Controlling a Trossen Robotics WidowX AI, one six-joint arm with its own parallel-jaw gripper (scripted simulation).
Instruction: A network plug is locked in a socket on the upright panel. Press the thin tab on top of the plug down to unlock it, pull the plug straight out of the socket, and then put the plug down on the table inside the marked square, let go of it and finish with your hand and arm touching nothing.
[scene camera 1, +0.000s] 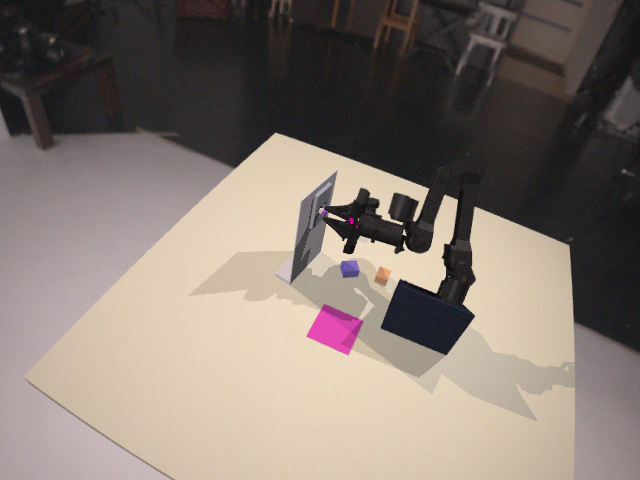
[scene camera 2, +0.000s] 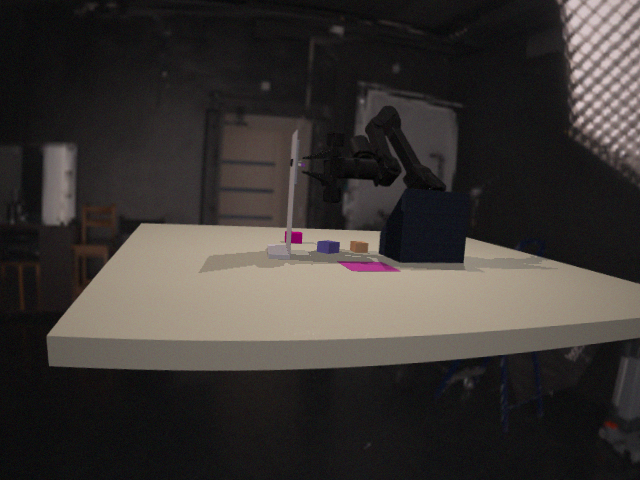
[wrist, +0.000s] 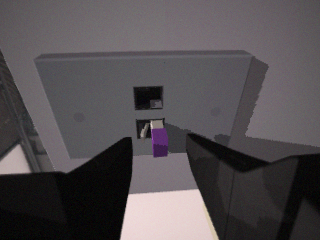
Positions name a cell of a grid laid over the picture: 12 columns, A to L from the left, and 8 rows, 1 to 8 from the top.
Scene:
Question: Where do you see an upright grey panel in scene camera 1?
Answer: At F4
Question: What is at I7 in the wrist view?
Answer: My gripper.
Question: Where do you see my gripper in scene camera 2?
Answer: F3

